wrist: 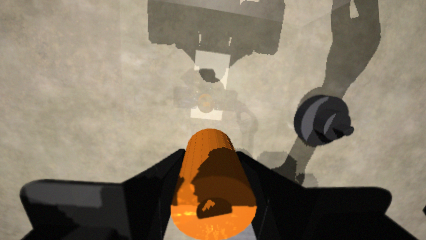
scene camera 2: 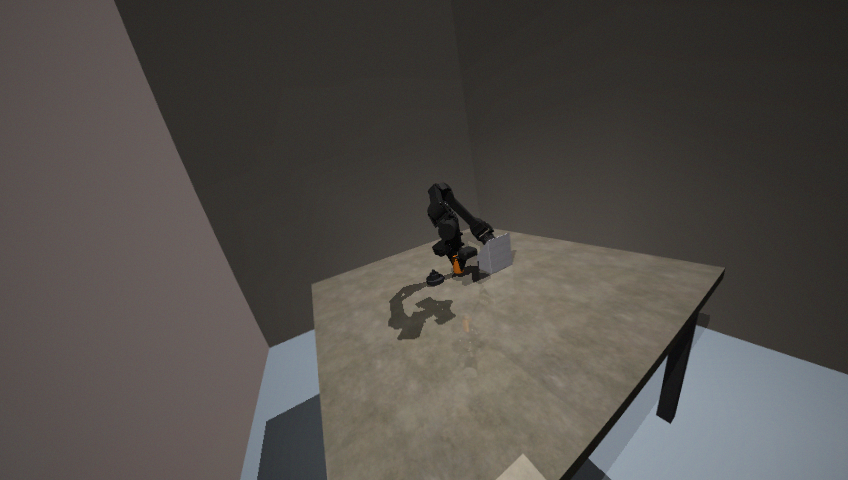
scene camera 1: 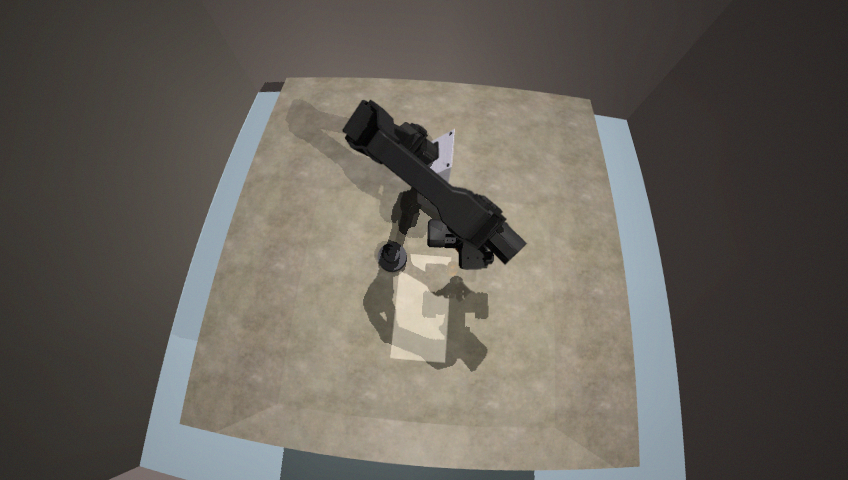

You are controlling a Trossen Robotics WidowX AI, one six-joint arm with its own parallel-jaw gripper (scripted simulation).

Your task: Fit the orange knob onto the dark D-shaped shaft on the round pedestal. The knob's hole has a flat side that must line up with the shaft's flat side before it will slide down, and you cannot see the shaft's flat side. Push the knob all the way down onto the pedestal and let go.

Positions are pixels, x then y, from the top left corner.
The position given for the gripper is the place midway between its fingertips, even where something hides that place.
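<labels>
An orange knob is held by the gripper [scene camera 1: 463, 245].
</labels>
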